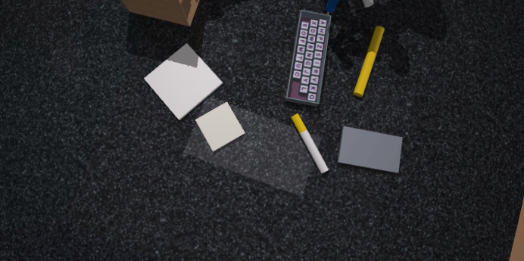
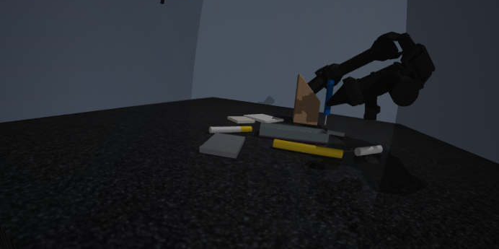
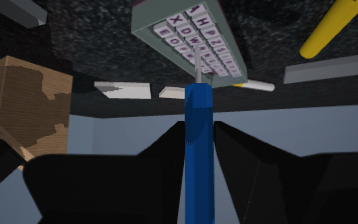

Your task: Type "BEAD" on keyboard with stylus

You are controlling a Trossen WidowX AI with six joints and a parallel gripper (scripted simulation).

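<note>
My gripper tip is 110 mm short of the yellow rod, 90 mm above it and 40 mm to the left of it. Round my gripper tip: white cylinder (120 mm to the left, 90 mm below, 50 mm ahead); then stylus tip (50 mm below); then blue stylus (10 mm below).
</note>
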